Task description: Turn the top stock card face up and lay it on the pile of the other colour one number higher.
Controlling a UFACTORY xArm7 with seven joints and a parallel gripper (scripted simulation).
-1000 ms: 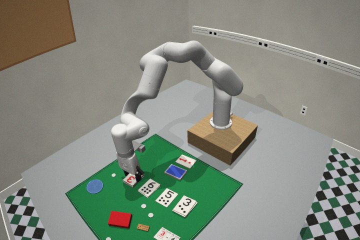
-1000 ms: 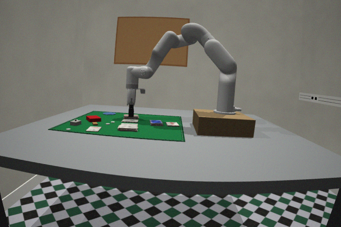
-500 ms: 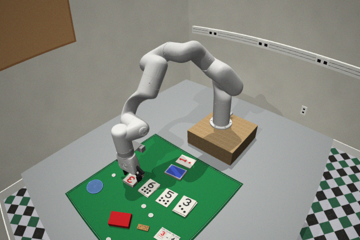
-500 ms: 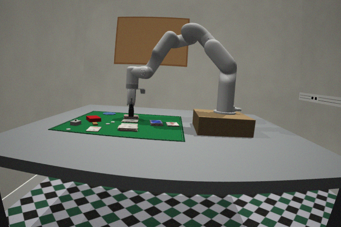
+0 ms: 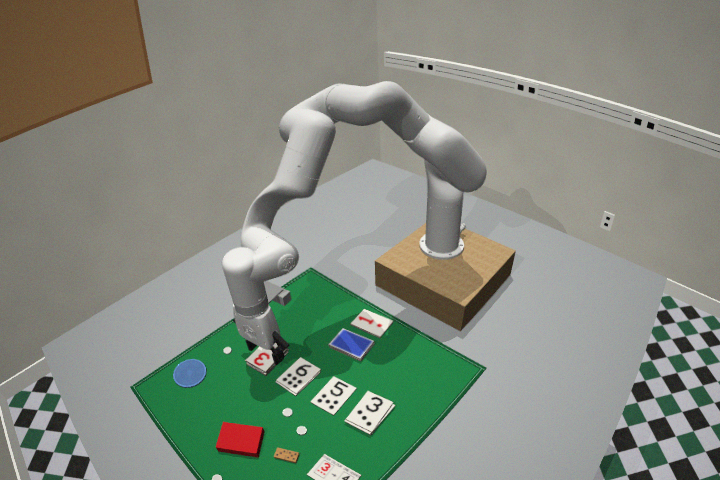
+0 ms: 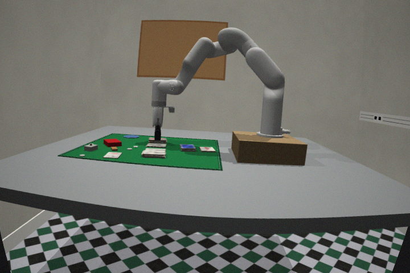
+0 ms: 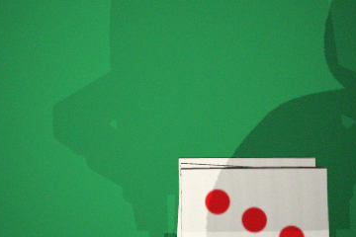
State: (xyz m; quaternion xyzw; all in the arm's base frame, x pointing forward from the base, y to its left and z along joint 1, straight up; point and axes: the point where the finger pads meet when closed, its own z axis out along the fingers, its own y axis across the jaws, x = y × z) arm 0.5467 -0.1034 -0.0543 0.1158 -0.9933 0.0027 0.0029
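My gripper is now 120 mm to the right of the green mat and 40 mm above it. From my hand the other things lie so: reference card: 100 mm ahead, 340 mm to the left, 30 mm below; then grey block: 240 mm ahead, 280 mm to the left, 10 mm below; then red block: 190 mm ahead, 150 mm to the left, 20 mm below.
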